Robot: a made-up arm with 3 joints. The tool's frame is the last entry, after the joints. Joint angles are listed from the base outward.
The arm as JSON. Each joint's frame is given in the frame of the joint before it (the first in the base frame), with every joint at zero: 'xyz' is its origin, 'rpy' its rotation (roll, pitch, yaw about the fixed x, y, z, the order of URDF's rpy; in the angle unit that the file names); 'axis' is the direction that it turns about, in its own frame. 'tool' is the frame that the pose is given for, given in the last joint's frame.
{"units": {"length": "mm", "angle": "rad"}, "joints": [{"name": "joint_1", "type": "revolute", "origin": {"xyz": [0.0, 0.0, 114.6], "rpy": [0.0, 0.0, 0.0]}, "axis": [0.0, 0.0, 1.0]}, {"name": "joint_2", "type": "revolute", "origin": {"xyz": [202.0, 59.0, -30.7], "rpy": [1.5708, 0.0, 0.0]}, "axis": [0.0, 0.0, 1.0]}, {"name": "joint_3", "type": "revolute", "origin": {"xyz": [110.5, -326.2, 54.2], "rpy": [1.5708, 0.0, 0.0]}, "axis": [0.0, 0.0, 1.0]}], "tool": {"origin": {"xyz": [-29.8, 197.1, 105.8], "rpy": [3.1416, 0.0, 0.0]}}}
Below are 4 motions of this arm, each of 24 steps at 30 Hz.
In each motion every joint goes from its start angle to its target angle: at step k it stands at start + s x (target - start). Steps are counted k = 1, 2, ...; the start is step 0. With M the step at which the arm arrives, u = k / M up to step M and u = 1 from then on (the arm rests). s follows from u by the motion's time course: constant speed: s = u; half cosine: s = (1 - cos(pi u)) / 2; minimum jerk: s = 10 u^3 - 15 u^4 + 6 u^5.
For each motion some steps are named. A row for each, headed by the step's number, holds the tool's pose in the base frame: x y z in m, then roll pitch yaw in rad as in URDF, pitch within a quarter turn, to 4 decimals.
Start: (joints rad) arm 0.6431 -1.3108 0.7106
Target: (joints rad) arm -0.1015 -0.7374 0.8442
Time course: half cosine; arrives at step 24
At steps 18, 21, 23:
18: -0.1505 -0.1083 -0.1705 -0.6681 0.5201 -1.0012
21: -0.1433 -0.0945 -0.1909 -0.6148 0.4779 -1.0666
23: -0.1406 -0.0906 -0.1970 -0.5985 0.4647 -1.0877

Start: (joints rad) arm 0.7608 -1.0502 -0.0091
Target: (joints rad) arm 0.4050 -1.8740 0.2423
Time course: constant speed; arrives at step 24
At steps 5, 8, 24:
5: -0.0177 -0.2612 -0.1317 -0.1183 1.2193 0.5607
8: -0.0474 -0.2721 -0.0854 -0.2889 1.3139 0.3441
24: -0.1320 -0.2518 0.1802 -2.4873 1.1850 -2.0452

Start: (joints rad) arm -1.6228 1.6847 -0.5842
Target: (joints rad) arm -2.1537 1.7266 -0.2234
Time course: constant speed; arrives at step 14
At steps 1, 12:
1: -0.2321 -0.5905 0.3227 -1.7889 -1.0015 0.0946
12: -0.4644 -0.4386 0.2822 -2.0782 -1.2586 -0.0204

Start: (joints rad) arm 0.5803 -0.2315 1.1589
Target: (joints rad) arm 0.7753 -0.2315 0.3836
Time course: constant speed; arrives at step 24
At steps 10, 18, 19, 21, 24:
10: 0.1031 -0.0532 -0.3238 -0.1731 0.1545 -0.1877
18: 0.1566 -0.0536 -0.3315 -0.1280 0.1934 0.1367
19: 0.1633 -0.0523 -0.3326 -0.1216 0.1975 0.1775
21: 0.1768 -0.0487 -0.3350 -0.1085 0.2049 0.2592
24: 0.1966 -0.0409 -0.3387 -0.0880 0.2144 0.3822

